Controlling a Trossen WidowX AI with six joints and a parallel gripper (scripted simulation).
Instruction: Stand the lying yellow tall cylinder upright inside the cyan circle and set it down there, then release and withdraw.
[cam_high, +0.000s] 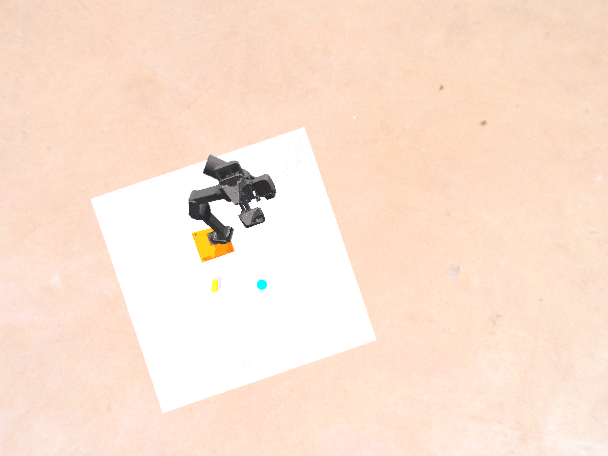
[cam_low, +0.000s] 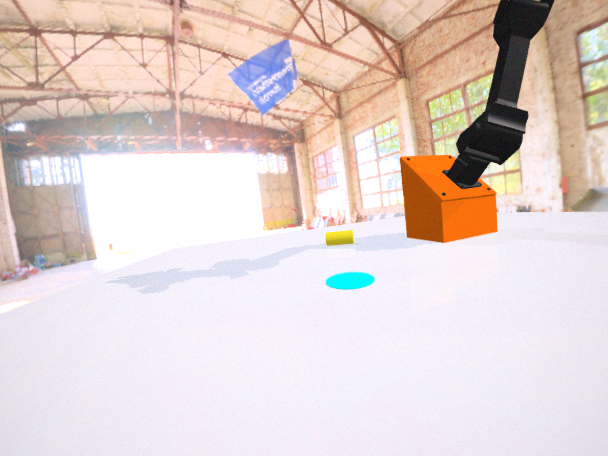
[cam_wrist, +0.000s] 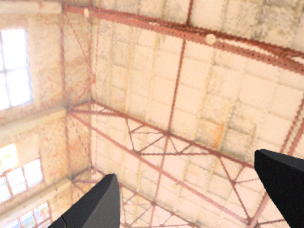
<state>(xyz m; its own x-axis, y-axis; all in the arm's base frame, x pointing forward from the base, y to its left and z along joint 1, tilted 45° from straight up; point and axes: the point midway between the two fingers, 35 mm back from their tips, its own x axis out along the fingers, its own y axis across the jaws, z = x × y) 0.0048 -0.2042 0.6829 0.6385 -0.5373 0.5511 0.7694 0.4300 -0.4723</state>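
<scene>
My gripper tip is now 21 cm short of the yellow cylinder, 47 cm to the left of it and 76 cm above it. From my gripper tip the other things lie so: cyan circle (30 cm ahead, 22 cm to the right, 78 cm below).
</scene>
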